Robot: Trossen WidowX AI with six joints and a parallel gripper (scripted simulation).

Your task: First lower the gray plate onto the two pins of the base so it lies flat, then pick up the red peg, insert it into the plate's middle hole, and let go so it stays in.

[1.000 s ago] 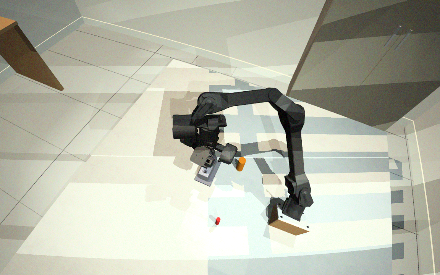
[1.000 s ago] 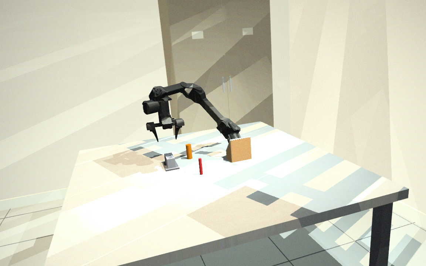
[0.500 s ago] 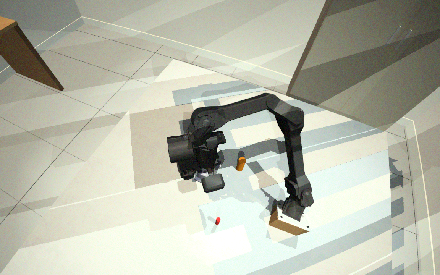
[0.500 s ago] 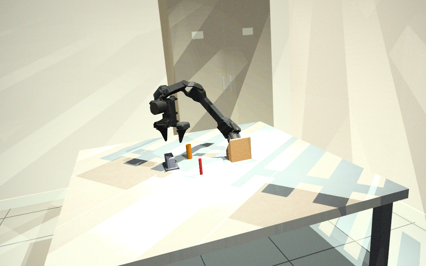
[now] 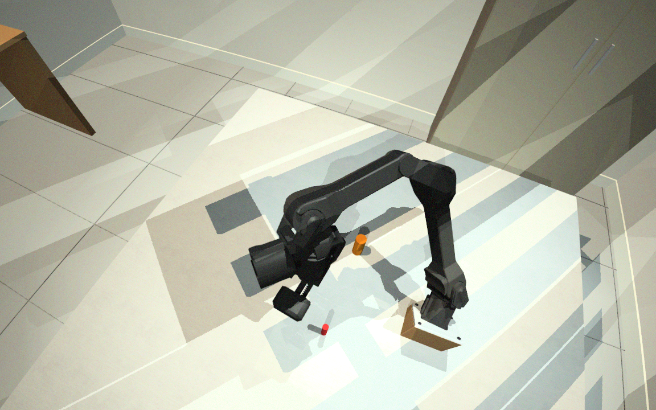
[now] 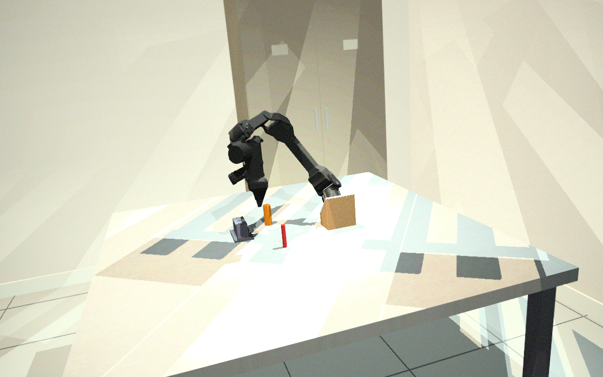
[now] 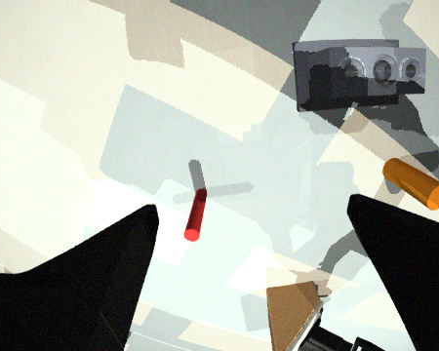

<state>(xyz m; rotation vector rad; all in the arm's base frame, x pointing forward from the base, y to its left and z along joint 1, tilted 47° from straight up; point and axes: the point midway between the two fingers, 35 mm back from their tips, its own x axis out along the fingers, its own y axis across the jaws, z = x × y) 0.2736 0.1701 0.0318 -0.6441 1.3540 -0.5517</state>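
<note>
My gripper tip is now 70 mm past the red peg, 50 mm to the right of it and 110 mm above it. From my gripper tip the other things lie so: base (60 mm ahead, 120 mm to the right, 140 mm below); then gray plate (70 mm ahead, 120 mm to the right, 100 mm below); then orange cylinder (40 mm behind, 200 mm to the right, 110 mm below).
</note>
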